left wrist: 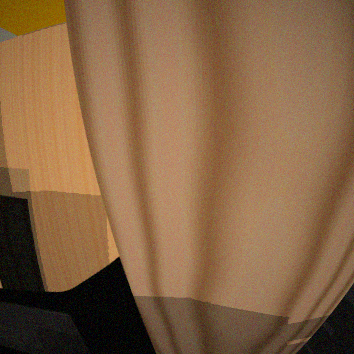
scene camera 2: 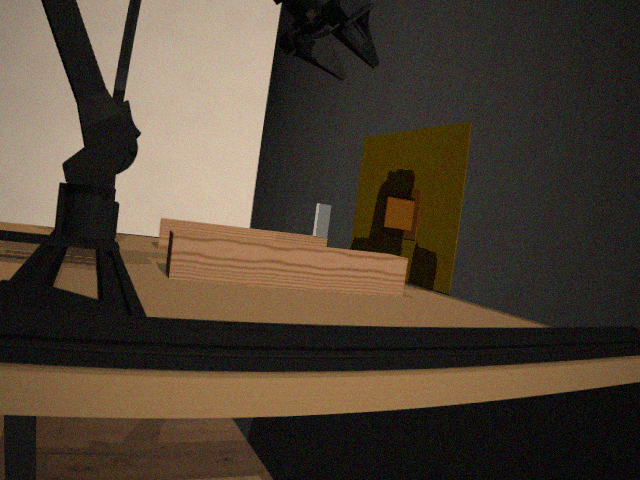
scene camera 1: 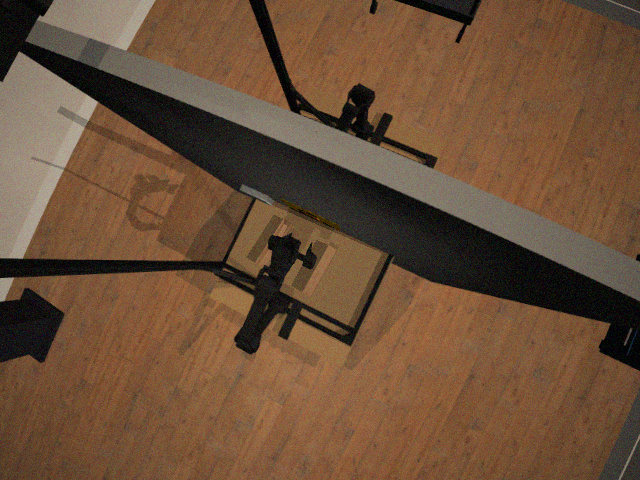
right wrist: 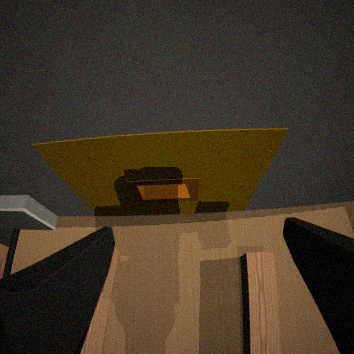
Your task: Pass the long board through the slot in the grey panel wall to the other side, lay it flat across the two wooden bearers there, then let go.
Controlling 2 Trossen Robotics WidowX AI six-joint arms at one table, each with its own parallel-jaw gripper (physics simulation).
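Observation:
The long board (left wrist: pixel 215 150) fills much of the left wrist view, very close. My left gripper is shut on it; its fingertips are hidden. The grey panel wall (scene camera 1: pixel 310 139) (scene camera 2: pixel 542 155) (right wrist: pixel 175 65) carries a yellow plate (scene camera 2: pixel 439 165) (right wrist: pixel 235 155) around the slot. Orange-brown shows inside the slot; I cannot tell whether it is the board's end. Two wooden bearers lie parallel on the near table: one bearer (scene camera 2: pixel 286 268) (right wrist: pixel 262 305) and the other bearer (scene camera 2: pixel 232 227) (right wrist: pixel 101 317). My right gripper (scene camera 2: pixel 359 72) (right wrist: pixel 199 232) is open and empty, above the bearers.
A pale grey block (scene camera 1: pixel 255 193) (scene camera 2: pixel 323 219) (right wrist: pixel 25 202) is at the wall beside the table. A black rail (scene camera 2: pixel 330 343) runs along the near table edge. The right arm's shadow falls on the yellow plate. In the left wrist view, light wood table (left wrist: pixel 50 110) lies beside the board.

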